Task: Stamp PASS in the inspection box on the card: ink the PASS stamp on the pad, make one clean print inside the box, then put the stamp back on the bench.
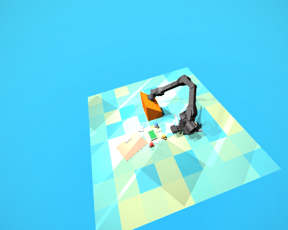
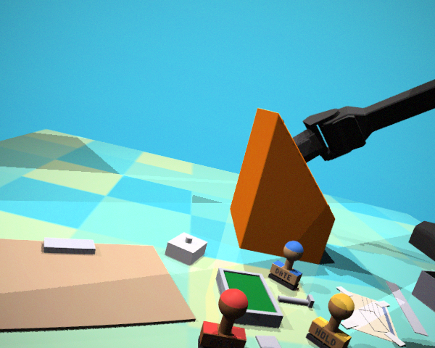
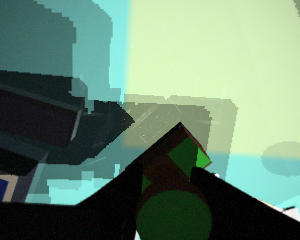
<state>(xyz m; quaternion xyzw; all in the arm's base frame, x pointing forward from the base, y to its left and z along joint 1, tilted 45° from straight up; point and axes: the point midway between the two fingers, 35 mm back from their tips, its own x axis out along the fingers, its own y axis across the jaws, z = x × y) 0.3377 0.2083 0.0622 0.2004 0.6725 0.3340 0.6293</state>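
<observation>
Now: the green ink pad 240 mm to the right of my gripper tip, 50 mm below it and 40 mm behind it. From my gripper tip the other things lie so: card 80 mm behind, 70 mm to the right, 60 mm below; then green-knobbed stamp right at my gripper tip; then labelled stamp-pad box 130 mm to the left, 60 mm behind, 40 mm below.
</observation>
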